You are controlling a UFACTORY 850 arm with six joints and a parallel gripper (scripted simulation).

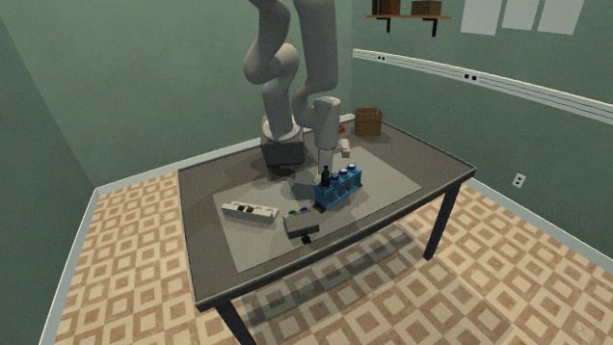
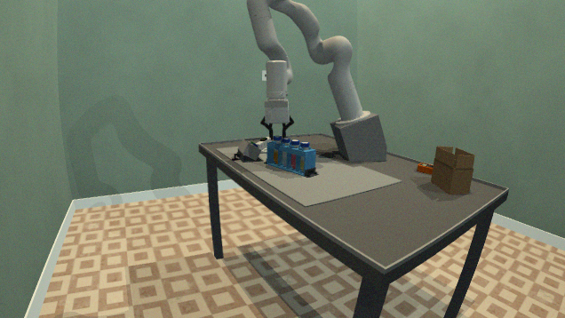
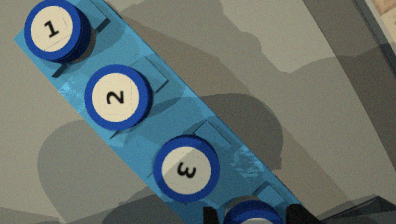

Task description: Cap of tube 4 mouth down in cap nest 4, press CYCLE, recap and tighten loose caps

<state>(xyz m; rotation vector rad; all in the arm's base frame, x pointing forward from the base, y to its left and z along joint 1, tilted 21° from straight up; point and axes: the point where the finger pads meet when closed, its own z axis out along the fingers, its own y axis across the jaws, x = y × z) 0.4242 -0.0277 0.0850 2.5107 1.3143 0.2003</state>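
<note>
The blue cap marked 4 is 10 mm below my hand. Also, from my hand: blue key: 120 mm to the right, 60 mm below, 30 mm ahead; green key: 170 mm to the right, 60 mm below, 20 mm ahead; grey key housing: 150 mm to the right, 80 mm below, 40 mm ahead.
</note>
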